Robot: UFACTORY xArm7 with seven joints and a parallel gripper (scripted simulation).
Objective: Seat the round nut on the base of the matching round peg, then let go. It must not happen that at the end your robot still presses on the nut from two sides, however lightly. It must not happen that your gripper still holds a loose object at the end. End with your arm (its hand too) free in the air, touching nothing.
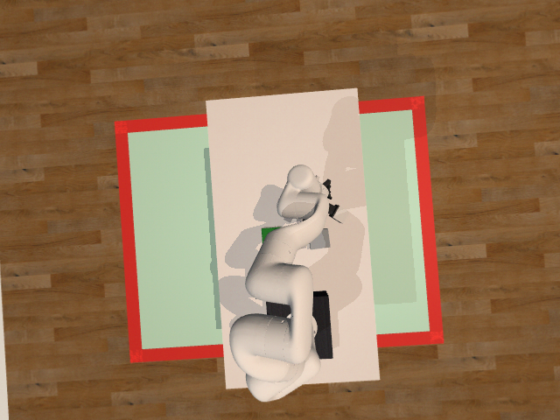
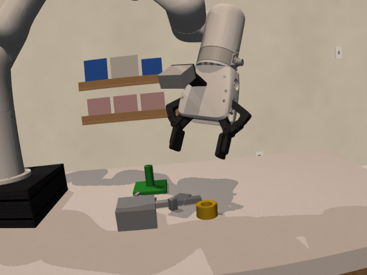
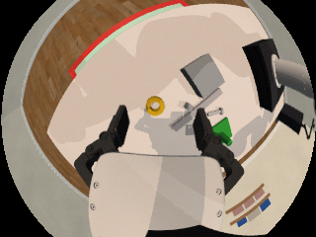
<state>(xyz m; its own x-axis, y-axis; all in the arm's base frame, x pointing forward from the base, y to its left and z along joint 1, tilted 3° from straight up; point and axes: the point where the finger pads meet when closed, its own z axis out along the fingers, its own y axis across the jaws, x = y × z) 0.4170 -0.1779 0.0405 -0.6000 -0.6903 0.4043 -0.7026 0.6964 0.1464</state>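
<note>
The small grey piece lies 120 mm below my hand, 60 mm to the left of it and 40 mm behind it. Round my hand: thin grey handle 130 mm below, 90 mm to the left, 60 mm behind; grey block 120 mm behind, 110 mm below, 30 mm to the left.
</note>
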